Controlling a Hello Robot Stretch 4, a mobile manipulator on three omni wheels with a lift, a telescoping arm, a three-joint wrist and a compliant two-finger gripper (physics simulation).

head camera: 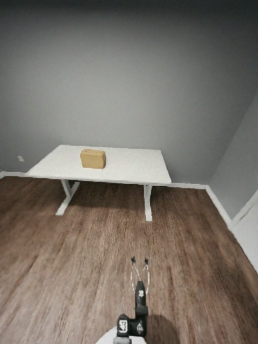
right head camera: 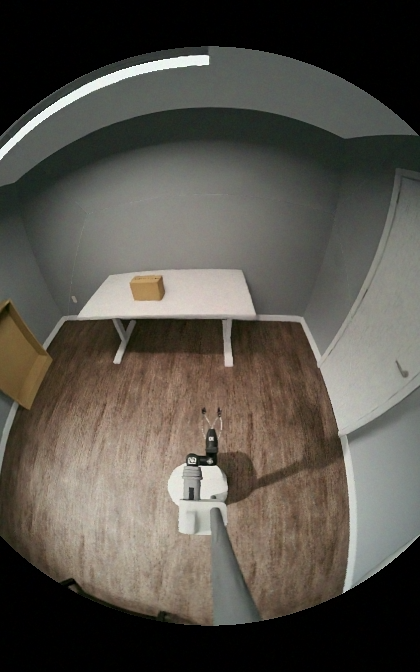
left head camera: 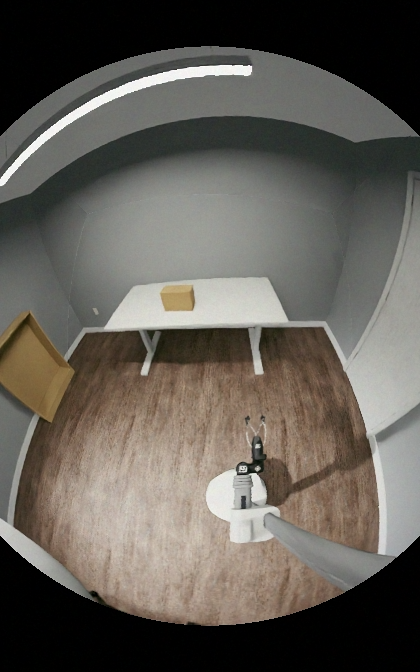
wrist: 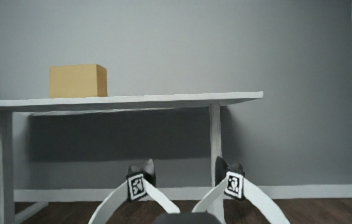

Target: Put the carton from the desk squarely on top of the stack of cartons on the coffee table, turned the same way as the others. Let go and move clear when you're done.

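A brown carton rests on the left half of a white desk. In the wrist view its broad front and a narrow right side show. My gripper is open and empty. It is over the floor, well short of the desk, pointing toward it and to the right of the carton; in the wrist view the fingertips appear lower than the desk top. The coffee table and its stack of cartons cannot be made out in these views.
A large open brown case stands by the left wall. A white door is at the right. Desk legs stand under the top. Thin dark bars show at the bottom edge of the right head view.
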